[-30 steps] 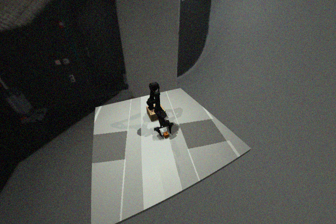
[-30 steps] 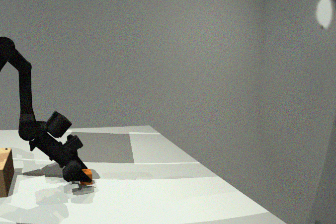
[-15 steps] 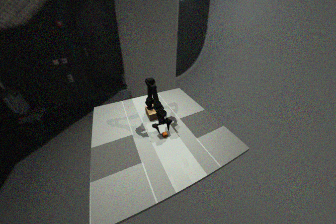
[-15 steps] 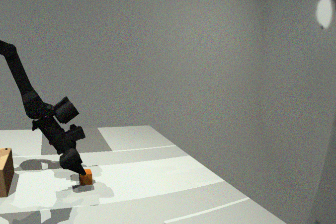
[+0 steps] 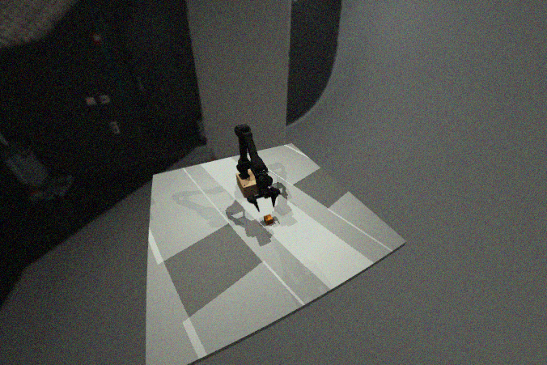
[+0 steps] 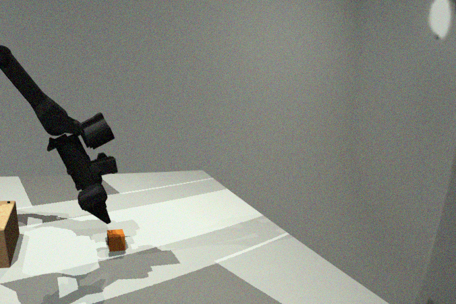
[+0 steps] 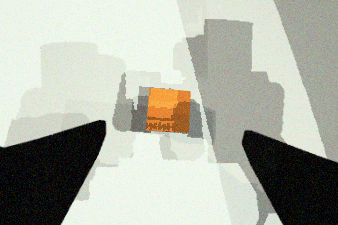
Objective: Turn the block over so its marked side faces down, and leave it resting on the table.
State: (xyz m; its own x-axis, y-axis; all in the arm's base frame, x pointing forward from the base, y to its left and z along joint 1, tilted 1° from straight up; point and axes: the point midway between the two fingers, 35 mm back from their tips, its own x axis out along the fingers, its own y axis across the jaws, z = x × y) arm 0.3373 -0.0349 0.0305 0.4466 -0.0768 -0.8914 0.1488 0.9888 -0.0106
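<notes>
My gripper tip is now 70 mm above the block and 10 mm short of it.
</notes>
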